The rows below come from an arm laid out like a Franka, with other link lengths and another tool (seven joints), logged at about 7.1 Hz.
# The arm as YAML. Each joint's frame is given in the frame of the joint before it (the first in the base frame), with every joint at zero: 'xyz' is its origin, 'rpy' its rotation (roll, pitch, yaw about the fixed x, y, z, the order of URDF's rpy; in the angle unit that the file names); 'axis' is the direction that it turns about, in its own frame. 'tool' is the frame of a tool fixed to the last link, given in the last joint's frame.
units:
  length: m
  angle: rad
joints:
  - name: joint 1
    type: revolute
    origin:
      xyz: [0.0, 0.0, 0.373]
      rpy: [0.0, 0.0, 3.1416]
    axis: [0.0, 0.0, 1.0]
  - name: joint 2
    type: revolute
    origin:
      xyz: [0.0, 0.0, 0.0]
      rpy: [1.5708, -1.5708, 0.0]
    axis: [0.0, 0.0, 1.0]
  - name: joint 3
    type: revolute
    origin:
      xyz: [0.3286, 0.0, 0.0]
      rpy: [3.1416, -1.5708, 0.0]
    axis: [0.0, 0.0, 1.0]
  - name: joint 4
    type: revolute
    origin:
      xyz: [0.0, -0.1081, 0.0]
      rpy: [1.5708, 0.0, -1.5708]
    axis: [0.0, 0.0, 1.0]
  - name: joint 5
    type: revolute
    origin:
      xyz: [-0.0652, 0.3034, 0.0]
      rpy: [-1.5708, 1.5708, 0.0]
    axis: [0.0, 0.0, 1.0]
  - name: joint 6
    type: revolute
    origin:
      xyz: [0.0, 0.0, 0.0]
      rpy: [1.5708, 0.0, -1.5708]
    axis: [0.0, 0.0, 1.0]
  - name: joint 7
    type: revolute
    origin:
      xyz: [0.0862, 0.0, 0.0]
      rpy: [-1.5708, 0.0, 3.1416]
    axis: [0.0, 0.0, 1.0]
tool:
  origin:
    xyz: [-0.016, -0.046, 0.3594]
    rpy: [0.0, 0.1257, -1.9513]
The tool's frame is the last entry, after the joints.
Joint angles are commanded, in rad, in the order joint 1, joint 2, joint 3, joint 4, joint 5, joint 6, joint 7. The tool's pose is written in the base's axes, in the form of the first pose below.
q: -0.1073 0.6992 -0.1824 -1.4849 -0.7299 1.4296 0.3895
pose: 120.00, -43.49, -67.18, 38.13, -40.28, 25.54
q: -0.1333 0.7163 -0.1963 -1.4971 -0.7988 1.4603 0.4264
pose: 117.10, -47.32, -64.77, 37.56, -43.47, 26.24
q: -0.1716 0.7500 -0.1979 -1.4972 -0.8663 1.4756 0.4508
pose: 112.56, -49.58, -61.25, 36.61, -46.48, 26.37
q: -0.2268 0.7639 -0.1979 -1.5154 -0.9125 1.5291 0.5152
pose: 112.65, -53.12, -62.12, 35.19, -49.59, 25.69
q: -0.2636 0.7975 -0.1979 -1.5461 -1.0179 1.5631 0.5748
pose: 105.31, -55.85, -54.15, 34.32, -52.78, 25.67
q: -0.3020 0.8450 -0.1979 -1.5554 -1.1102 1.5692 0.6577
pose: 96.70, -58.94, -46.20, 32.97, -55.39, 25.62
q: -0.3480 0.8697 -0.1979 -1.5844 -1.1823 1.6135 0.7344
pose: 92.86, -61.08, -41.68, 31.52, -57.91, 24.56
